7 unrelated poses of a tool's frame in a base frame.
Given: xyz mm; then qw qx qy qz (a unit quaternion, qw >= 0).
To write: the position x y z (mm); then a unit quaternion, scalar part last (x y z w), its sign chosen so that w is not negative. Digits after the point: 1 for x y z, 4 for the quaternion.
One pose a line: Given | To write
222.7, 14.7, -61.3, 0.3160, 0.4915, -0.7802, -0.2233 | 222.7, 14.7, -61.3, 0.4915, -0.7802, -0.2233, 0.3160
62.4, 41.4, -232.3, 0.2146, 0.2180, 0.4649, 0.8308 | 62.4, 41.4, -232.3, 0.2180, 0.4649, 0.8308, 0.2146
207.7, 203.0, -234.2, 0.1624, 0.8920, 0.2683, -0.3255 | 207.7, 203.0, -234.2, 0.8920, 0.2683, -0.3255, 0.1624
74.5, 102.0, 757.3, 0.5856, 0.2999, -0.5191, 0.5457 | 74.5, 102.0, 757.3, 0.2999, -0.5191, 0.5457, 0.5856
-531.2, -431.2, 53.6, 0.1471, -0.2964, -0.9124, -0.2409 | -531.2, -431.2, 53.6, -0.2964, -0.9124, -0.2409, 0.1471
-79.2, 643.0, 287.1, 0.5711, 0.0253, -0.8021, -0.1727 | -79.2, 643.0, 287.1, 0.0253, -0.8021, -0.1727, 0.5711
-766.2, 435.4, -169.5, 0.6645, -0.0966, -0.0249, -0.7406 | -766.2, 435.4, -169.5, -0.0966, -0.0249, -0.7406, 0.6645
